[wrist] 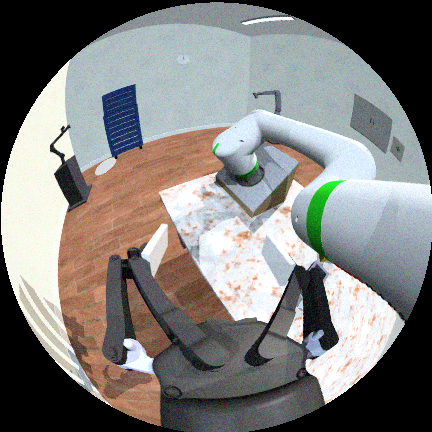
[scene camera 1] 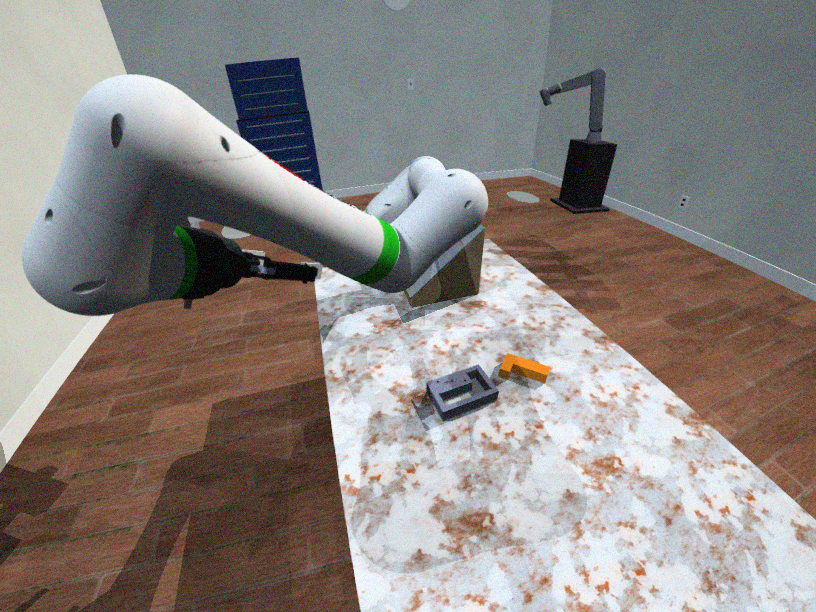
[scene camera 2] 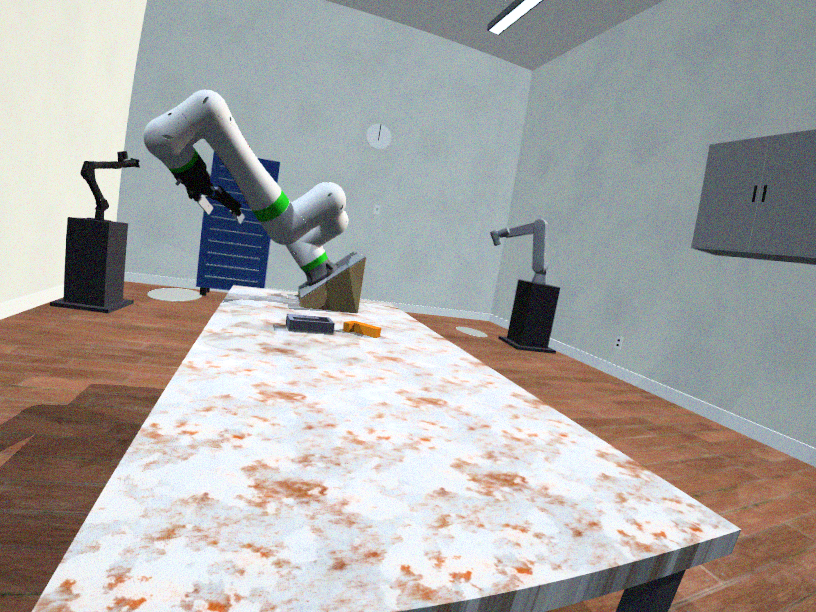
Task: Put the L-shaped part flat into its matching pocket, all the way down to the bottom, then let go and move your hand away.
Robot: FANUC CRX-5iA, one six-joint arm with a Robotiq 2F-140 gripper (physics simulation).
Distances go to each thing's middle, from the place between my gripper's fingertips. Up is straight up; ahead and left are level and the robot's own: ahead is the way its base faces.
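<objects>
My hand is well above the orange L-shaped part (scene camera 1: 511, 363) and a long way to the right of it, and I find my hand a good way short of the part, too.
</objects>
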